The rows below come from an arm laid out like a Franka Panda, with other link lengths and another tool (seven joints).
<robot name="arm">
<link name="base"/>
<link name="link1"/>
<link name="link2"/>
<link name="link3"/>
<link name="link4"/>
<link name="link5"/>
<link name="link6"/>
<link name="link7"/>
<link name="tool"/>
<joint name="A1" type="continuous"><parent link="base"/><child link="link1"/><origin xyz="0.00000 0.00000 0.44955" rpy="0.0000 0.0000 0.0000"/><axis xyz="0 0 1"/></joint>
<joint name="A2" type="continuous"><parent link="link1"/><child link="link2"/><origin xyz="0.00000 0.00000 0.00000" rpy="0.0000 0.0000 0.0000"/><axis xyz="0 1 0"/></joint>
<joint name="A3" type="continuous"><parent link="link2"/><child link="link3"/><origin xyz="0.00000 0.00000 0.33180" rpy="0.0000 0.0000 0.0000"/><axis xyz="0 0 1"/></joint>
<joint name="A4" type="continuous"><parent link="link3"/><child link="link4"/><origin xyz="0.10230 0.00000 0.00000" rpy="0.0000 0.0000 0.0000"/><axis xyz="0 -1 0"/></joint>
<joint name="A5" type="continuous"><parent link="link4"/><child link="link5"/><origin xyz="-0.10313 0.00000 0.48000" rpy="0.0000 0.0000 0.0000"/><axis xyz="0 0 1"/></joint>
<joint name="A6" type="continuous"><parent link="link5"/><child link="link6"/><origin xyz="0.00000 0.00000 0.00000" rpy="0.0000 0.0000 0.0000"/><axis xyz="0 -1 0"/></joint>
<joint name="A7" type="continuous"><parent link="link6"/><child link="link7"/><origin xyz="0.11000 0.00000 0.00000" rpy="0.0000 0.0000 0.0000"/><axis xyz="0 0 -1"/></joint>
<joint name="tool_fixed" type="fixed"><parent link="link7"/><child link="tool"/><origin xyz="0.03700 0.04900 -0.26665" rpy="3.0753 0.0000 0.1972"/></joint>
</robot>
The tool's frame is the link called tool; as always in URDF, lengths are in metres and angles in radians. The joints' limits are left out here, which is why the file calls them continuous.
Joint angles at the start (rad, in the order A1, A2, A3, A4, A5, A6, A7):
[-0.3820 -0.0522 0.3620 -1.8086 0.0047 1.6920 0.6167]
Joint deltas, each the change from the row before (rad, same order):
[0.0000 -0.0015 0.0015 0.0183 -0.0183 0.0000 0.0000]
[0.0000 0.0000 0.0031 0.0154 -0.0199 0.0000 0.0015]
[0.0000 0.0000 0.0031 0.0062 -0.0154 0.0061 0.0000]
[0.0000 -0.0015 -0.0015 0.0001 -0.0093 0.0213 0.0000]
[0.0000 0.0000 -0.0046 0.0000 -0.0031 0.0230 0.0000]
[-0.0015 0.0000 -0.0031 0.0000 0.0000 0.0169 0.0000]
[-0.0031 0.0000 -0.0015 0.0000 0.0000 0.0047 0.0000]
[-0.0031 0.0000 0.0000 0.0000 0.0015 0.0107 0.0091]
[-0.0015 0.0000 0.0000 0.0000 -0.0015 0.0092 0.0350]
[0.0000 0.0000 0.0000 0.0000 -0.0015 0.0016 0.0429]
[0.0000 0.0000 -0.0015 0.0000 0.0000 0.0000 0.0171]
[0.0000 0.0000 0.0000 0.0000 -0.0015 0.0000 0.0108]
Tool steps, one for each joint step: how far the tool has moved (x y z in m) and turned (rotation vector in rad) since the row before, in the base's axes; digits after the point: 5 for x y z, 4 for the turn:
[0.00451 -0.00321 0.01253 -0.0190 -0.0192 0.0051]
[0.00374 -0.00255 0.00978 -0.0201 -0.0150 0.0051]
[0.00309 -0.00136 0.00492 -0.0155 -0.0120 0.0059]
[0.00556 -0.00308 0.00464 -0.0098 -0.0226 0.0014]
[0.00603 -0.00393 0.00402 -0.0030 -0.0230 -0.0023]
[0.00436 -0.00329 0.00303 0.0000 -0.0169 -0.0032]
[0.00115 -0.00343 0.00087 0.0000 -0.0047 -0.0042]
[0.00287 -0.00244 0.00199 0.0017 -0.0114 -0.0115]
[0.00286 -0.00347 0.00190 0.0004 -0.0119 -0.0354]
[0.00096 -0.00288 0.00055 0.0013 -0.0051 -0.0423]
[0.00015 -0.00218 0.00012 0.0012 -0.0014 -0.0185]
[0.00010 -0.00099 0.00007 -0.0008 -0.0008 -0.0105]

